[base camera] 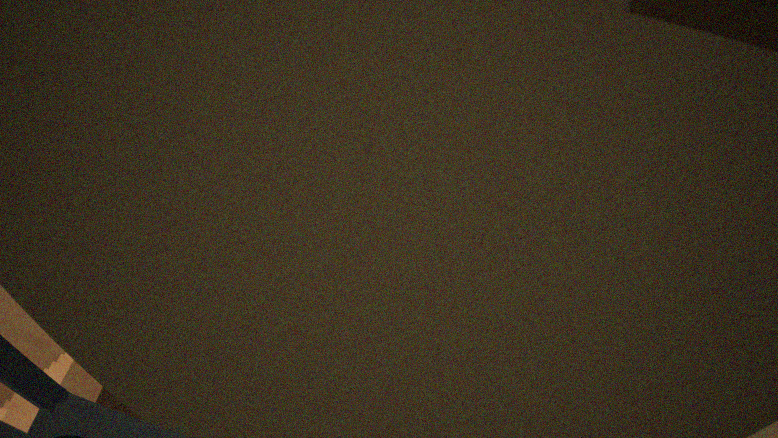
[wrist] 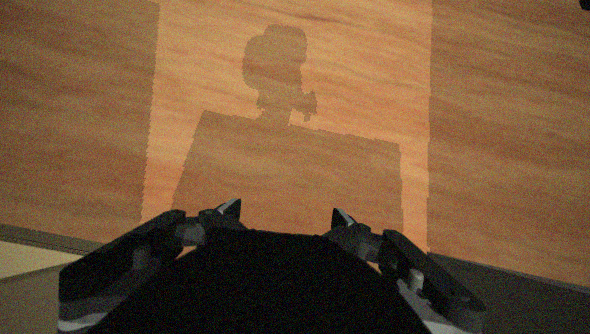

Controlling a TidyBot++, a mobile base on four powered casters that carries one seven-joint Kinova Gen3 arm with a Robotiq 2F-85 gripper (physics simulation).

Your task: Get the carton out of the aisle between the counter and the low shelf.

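Frame: origin at the arm's base, x ahead, y left, z up, level; centimetres.
Seen in the pictures: gripper, between the fingertips: [wrist: 286,213].
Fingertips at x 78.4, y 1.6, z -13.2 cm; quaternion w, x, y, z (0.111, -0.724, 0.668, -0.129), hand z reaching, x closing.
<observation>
A point is followed by its place in that frame.
My gripper [wrist: 286,213] {x 78.4, y 1.6, z -13.2 cm} is open in the wrist view, with no object between its fingertips. It hangs over the wood-grain floor [wrist: 490,130] {x 113.8, y -57.9, z -39.6 cm}. The carton cannot be made out for certain in either view. A large plain dark brown-grey surface [base camera: 391,217] {x 16.0, y 0.2, z -10.4 cm} fills most of the base camera view; I cannot tell whether it belongs to the counter, the shelf or the carton. The gripper does not show in the base camera view.
In the wrist view, a dark grey surface [wrist: 540,305] {x 72.4, y -34.9, z -21.4 cm} borders the floor at lower right, and a pale yellow surface [wrist: 25,260] {x 64.3, y 41.6, z -31.7 cm} lies at lower left. Shadows fall across the floor. In the base camera view, a dark patch [base camera: 718,19] {x 16.1, y -4.8, z -5.8 cm} is at top right and lit wood [base camera: 32,331] at lower left.
</observation>
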